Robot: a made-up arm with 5 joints.
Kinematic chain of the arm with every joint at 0, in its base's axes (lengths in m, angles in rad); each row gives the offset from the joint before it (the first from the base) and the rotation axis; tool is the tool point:
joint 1: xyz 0 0 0.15 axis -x
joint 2: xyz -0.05 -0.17 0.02 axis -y
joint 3: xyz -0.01 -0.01 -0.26 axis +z
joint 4: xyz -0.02 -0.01 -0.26 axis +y
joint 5: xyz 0 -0.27 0.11 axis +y
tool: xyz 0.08 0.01 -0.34
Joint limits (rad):
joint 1: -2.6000..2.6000
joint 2: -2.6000..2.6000
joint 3: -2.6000..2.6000
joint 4: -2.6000..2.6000
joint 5: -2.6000..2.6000
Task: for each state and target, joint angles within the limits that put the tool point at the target. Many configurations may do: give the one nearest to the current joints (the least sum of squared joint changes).
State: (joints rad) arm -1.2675 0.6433 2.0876 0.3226 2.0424
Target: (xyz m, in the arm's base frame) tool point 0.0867 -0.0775 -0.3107
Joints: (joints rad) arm -1.1835 0.0446 0.9856 0.5105 2.3015
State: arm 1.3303 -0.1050 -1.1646 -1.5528 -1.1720
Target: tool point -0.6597 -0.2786 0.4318
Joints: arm 1.6279 -0.2583 -0.3927 -2.2638 -1.8338
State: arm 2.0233 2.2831 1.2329 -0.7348 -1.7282
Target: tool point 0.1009 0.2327 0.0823
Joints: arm 1.8285 1.5761 1.8181 -0.6383 -1.6294
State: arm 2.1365 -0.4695 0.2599 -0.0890 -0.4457
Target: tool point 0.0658 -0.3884 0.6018
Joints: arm 1.9830 -0.5049 0.5649 -0.4669 -0.8454
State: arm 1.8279 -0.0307 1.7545 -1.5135 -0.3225
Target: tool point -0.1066 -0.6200 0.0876
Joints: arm 1.6203 -0.3867 1.8741 -1.1475 0.2068
